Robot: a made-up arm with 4 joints.
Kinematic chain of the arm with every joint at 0, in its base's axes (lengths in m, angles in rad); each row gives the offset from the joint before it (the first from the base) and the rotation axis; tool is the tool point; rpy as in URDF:
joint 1: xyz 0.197 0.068 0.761 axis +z
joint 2: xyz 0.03 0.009 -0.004 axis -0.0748 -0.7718 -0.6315
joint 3: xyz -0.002 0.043 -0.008 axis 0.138 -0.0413 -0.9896
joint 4: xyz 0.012 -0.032 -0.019 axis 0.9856 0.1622 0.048
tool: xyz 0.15 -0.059 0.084 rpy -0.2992 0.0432 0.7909
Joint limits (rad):
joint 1: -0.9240..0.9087
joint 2: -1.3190..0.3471
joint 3: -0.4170..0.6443
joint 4: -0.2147..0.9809
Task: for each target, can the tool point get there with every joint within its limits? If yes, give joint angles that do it. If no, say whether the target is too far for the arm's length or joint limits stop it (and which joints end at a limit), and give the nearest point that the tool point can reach.
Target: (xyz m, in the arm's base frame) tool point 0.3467 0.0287 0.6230
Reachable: yes | joints -0.2130 -0.8436 0.1449 0.8681
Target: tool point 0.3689 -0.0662 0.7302
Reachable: yes | joints -0.7413 -0.3357 -0.2120 0.3784
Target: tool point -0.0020 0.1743 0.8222
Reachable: no: joint limits stop it (at a limit: joint 1, joint 2, joint 3, joint 4) | nearest point 0.1241 0.2578 0.6930 | short by 0.199 m
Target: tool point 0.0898 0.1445 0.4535
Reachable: no: too far | nearest point 0.1301 0.1825 0.5877 | short by 0.145 m
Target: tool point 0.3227 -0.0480 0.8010
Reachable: yes | joints 0.0845 0.2028 0.4051 0.2691
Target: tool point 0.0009 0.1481 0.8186
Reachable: no: joint limits stop it (at a limit: joint 1, joint 2, joint 3, joint 4) | nearest point 0.1241 0.2578 0.6930 | short by 0.207 m
